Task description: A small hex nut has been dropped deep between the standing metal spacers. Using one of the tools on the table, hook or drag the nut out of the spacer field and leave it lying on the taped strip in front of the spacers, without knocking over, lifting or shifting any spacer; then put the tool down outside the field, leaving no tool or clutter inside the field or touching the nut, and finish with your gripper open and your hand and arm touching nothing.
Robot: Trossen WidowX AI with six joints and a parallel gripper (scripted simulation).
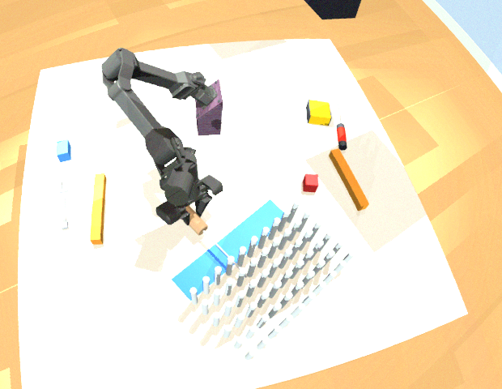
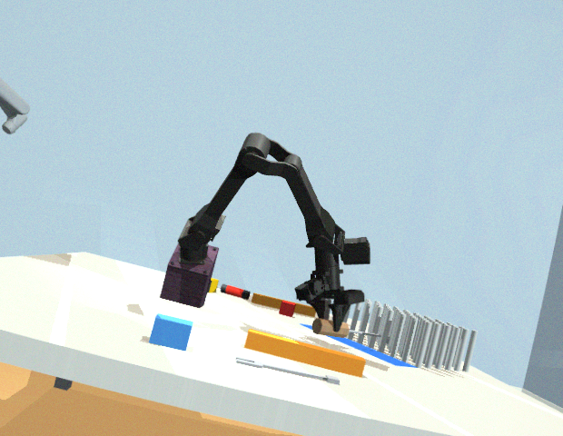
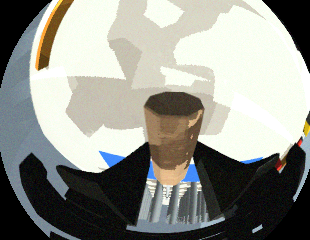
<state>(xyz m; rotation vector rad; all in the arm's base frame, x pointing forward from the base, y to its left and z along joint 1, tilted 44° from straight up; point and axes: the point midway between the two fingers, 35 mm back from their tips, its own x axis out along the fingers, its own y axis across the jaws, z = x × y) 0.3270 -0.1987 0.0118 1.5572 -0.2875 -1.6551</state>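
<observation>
Now: the blue taped strip 100 mm ahead of my gripper tip, 80 mm to the left of it and 30 mm below it. The rest, counted from my gripper tip: blue cube 380 mm behind, 340 mm to the right, 10 mm below; hook tool 100 mm ahead, 40 mm to the left; red cube 380 mm to the left, 20 mm behind, 10 mm below.
</observation>
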